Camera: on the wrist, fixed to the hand. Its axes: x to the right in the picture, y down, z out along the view.
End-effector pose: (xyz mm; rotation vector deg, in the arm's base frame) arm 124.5 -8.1 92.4 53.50 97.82 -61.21
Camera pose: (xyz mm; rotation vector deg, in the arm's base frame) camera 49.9 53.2 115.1 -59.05 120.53 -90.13
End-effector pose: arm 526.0 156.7 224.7 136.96 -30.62 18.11
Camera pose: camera 552.2 244.5 262.9 104.55 62.44 -45.06
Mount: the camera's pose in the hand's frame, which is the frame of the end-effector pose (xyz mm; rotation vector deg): 11.0 -52.1 -83.7 -20.39 -18.68 -90.30
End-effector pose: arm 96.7 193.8 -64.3 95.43 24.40 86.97
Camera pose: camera 34.8 261.7 -101.6 42.89 51.52 6.27
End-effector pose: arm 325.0 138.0 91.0 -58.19 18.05 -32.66
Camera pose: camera 276.5 51.6 94.4 -90.14 -47.00 -100.62
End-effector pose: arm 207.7 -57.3 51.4 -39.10 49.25 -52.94
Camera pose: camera 119.1 -101.8 48.3 -105.99 0.91 -112.15
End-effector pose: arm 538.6 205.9 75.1 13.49 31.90 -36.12
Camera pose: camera 478.9 190.5 -2.6 -42.30 25.40 -115.32
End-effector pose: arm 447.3 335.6 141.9 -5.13 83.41 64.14
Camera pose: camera 416.8 259.0 86.7 -59.90 28.58 1.05
